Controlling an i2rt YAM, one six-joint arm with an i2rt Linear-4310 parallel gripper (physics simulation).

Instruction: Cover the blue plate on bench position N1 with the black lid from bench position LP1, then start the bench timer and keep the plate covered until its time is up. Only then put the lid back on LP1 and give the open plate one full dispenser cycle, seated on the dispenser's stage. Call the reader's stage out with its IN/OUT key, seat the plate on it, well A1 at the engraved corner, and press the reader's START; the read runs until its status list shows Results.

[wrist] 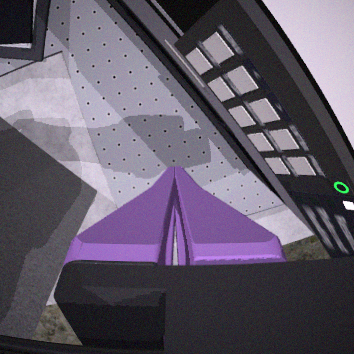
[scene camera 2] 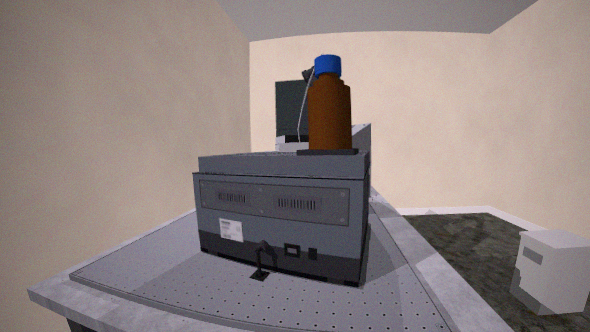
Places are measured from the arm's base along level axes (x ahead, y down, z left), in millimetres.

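Pixels of known places: gripper, between the fingertips: [wrist: 174, 177].
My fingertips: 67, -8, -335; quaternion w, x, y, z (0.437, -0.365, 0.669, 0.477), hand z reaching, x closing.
Note:
For each thing: its middle in the pictures, then the offset to it from my fingertips, as dx, dy, dz. "spot": a spot on its surface instead. Level surfaces: height alone.
- dark instrument panel, a spot on its surface: [wrist: 260, 60] spot: +37, -6, -52
- glowing green ring, a spot on its surface: [wrist: 341, 187] spot: -35, -8, -78
- black lid, a spot on its surface: [wrist: 14, 21] spot: +199, +274, +141
- dark holder frame, middle of its body: [wrist: 10, 3] +238, +300, +145
- large grey instrument, a spot on its surface: [scene camera 2: 280, 167] spot: +139, +98, +1026
- perforated board, height of its surface: dy +306
- brown bottle, a spot on its surface: [scene camera 2: 330, 115] spot: +45, +6, +1035
In the wrist view my purple gripper [wrist: 174, 177] is shut, with its fingertips together and nothing between them. It hangs above the perforated bench board, left of a dark instrument panel [wrist: 260, 60] with two columns of pale grey keys [wrist: 242, 79] and a glowing green ring [wrist: 341, 187]. At the upper left, part of the black lid [wrist: 14, 21] shows inside a dark holder frame [wrist: 42, 30], with a thin white edge beside it. The blue plate's colour and the bench timer cannot be made out. In the scene view the fingers do not show; a dark part of the arm shows behind the bottle.
In the scene view a large grey instrument [scene camera 2: 280, 167] stands on the perforated board [scene camera 2: 165, 290], with a brown bottle [scene camera 2: 330, 115] with a blue cap on top. A white box [scene camera 2: 555, 270] stands at the right. In the wrist view a dark grey flat shape [wrist: 40, 200] covers the left.

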